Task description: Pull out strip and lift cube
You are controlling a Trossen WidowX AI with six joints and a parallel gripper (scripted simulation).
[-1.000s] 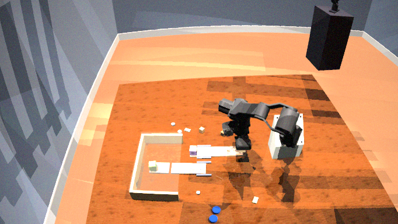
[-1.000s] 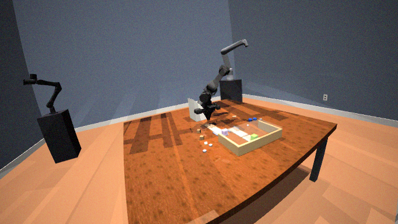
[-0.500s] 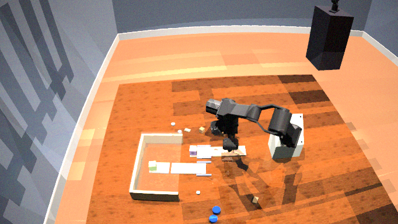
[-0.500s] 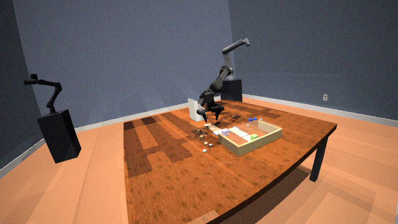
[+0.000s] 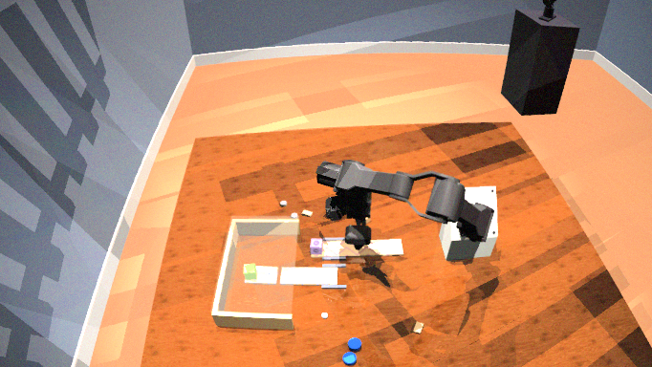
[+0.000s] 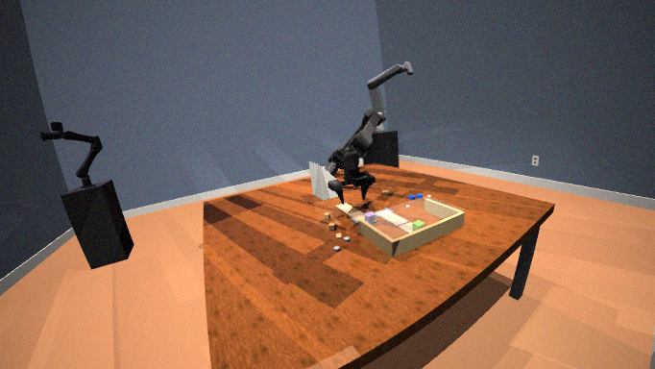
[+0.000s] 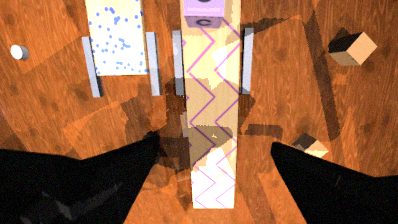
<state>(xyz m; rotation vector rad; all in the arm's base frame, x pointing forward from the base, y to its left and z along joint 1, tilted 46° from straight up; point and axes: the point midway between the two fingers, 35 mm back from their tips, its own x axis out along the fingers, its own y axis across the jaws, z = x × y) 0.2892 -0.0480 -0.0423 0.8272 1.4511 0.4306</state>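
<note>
Right now my gripper tip is 5 cm above the zigzag strip. Also, from my gripper tip: grey peg (20 cm to the left, 12 cm ahead, 5 cm below).
</note>
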